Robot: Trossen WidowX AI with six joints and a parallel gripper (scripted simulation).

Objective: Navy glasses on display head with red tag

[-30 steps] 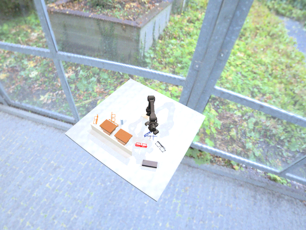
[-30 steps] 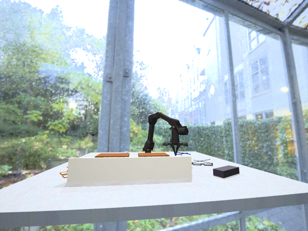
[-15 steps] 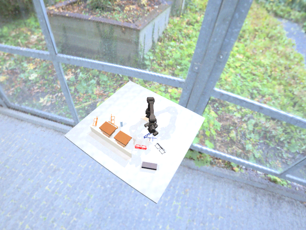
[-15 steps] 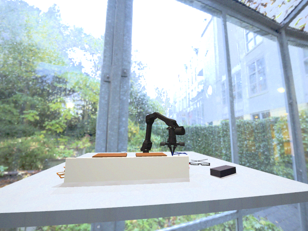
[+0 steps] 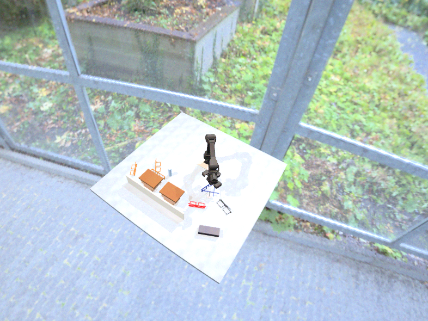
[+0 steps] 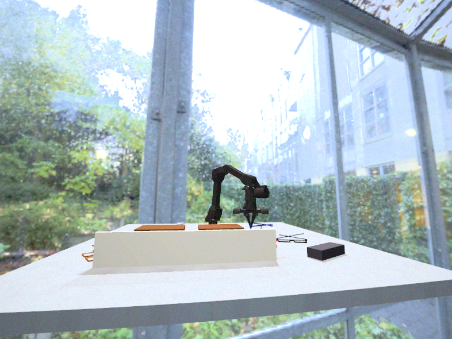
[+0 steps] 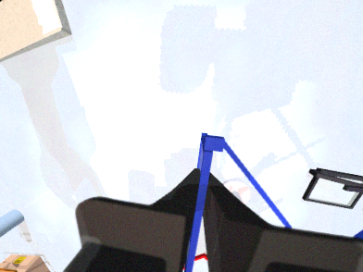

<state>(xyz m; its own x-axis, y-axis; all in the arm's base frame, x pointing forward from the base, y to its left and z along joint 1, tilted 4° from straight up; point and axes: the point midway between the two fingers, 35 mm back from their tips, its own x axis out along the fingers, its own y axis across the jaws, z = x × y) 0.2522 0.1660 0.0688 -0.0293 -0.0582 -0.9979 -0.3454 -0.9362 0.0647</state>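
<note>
Now: the small white post 70 mm ahead of my gripper tip, 40 mm below it and 30 mm to the left of it. Round my gripper tip: long cream block (340 mm to the right, 340 mm ahead, 10 mm below); then dark case (350 mm ahead, 180 mm to the left, 40 mm below).
</note>
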